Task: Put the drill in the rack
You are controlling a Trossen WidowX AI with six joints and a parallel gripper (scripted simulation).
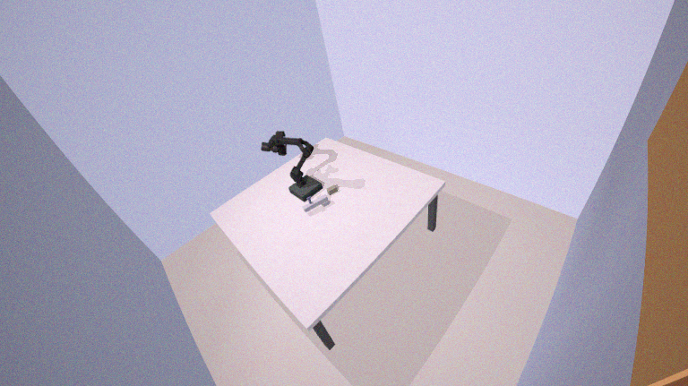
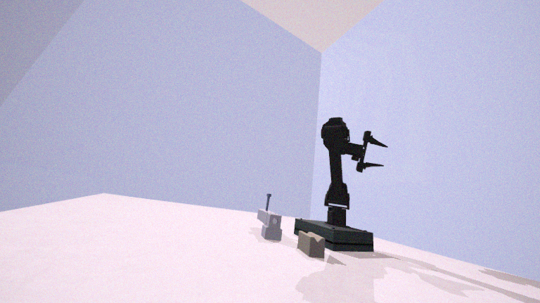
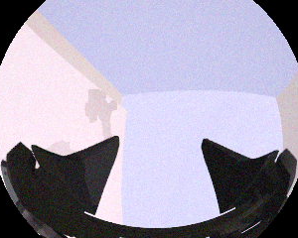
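Now: the drill 450 mm ahead of my gripper tip, 310 mm below it and 130 mm to the right of it. Also, from my gripper tip: grey-brown notched block: 410 mm ahead, 340 mm below, 30 mm to the left; pale grey block: 450 mm ahead, 310 mm below, 140 mm to the right.
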